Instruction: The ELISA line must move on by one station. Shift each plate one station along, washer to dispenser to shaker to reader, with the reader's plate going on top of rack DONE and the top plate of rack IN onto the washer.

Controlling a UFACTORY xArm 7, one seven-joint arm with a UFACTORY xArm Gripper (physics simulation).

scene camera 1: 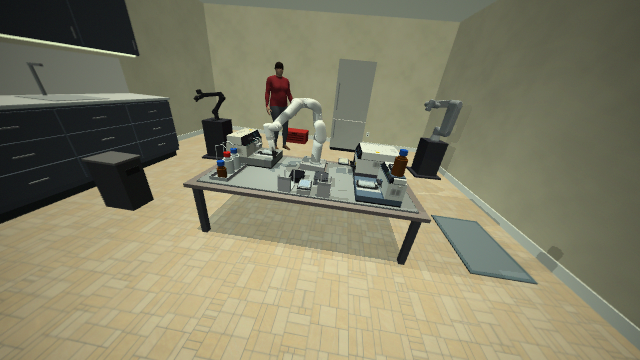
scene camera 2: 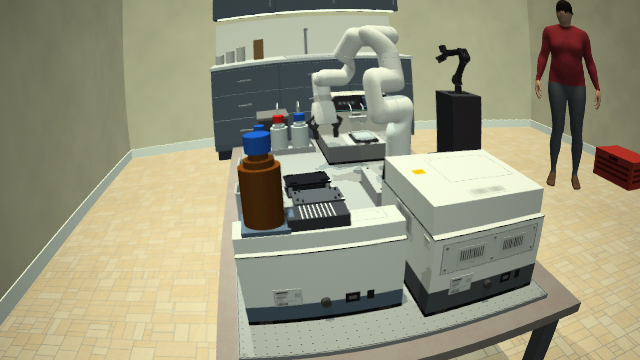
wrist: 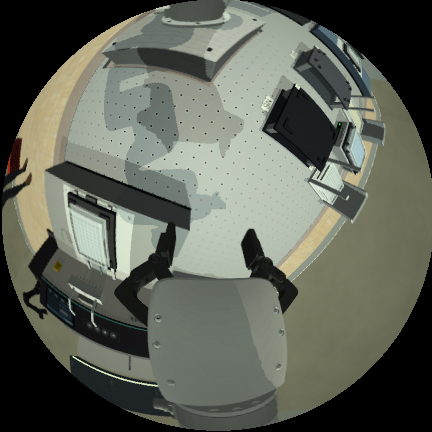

My gripper [wrist: 210, 233] is open and holds nothing. Also in view: a white plate [wrist: 88, 230].
